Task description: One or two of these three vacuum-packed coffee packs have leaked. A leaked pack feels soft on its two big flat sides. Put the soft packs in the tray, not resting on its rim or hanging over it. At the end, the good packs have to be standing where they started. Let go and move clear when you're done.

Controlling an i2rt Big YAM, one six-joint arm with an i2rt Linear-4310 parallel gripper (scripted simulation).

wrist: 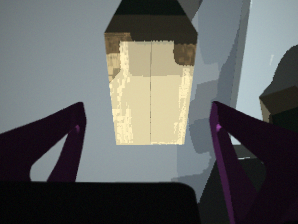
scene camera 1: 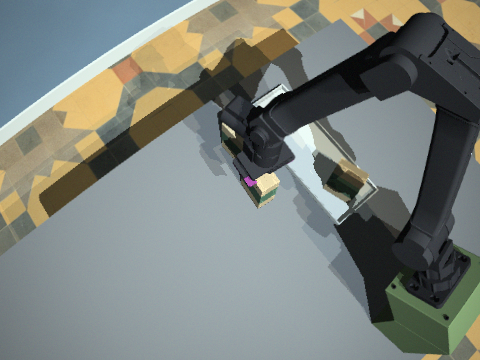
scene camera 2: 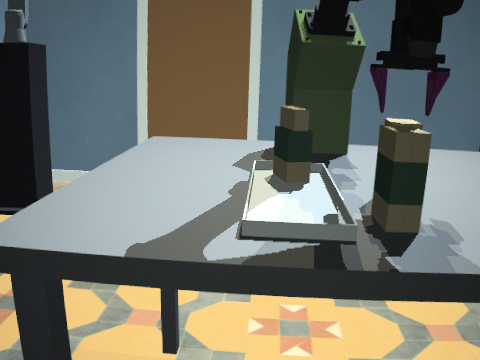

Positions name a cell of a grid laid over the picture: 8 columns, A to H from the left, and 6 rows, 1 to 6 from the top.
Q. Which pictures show my gripper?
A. The wrist view, scene camera 1 and scene camera 2: all of them.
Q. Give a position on a white tray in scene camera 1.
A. F3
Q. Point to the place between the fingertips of my gripper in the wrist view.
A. At D3
